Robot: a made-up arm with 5 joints. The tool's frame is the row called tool.
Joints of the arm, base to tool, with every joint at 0 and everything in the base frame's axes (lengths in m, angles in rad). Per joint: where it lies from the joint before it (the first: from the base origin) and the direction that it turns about. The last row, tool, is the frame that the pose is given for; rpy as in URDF.
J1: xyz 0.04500 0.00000 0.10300 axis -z
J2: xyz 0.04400 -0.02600 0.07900 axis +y
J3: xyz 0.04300 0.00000 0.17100 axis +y
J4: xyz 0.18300 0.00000 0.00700 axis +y
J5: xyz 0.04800 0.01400 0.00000 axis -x
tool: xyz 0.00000 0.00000 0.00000 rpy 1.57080 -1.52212 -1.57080
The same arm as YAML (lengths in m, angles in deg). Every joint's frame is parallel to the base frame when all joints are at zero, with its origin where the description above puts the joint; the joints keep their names.
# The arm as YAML. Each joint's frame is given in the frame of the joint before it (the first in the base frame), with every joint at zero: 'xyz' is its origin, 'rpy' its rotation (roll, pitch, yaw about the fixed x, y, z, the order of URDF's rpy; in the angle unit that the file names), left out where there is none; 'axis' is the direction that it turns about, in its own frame. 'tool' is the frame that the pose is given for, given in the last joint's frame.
units:
  length: m
  angle: deg
joints:
  - name: J1
    type: revolute
    origin:
      xyz: [0.045, 0.0, 0.103]
    axis: "-z"
  - name: J2
    type: revolute
    origin:
      xyz: [0.044, -0.026, 0.079]
    axis: "+y"
  - name: J3
    type: revolute
    origin:
      xyz: [0.043, 0.0, 0.171]
    axis: "+y"
  - name: J4
    type: revolute
    origin:
      xyz: [0.183, 0.0, 0.007]
    axis: "+y"
  - name: J5
    type: revolute
    origin:
      xyz: [0.048, 0.014, 0.0]
    axis: "-x"
tool:
  origin:
    xyz: [0.0, 0.0, 0.0]
    rpy: [90.0, -87.21, -90.0]

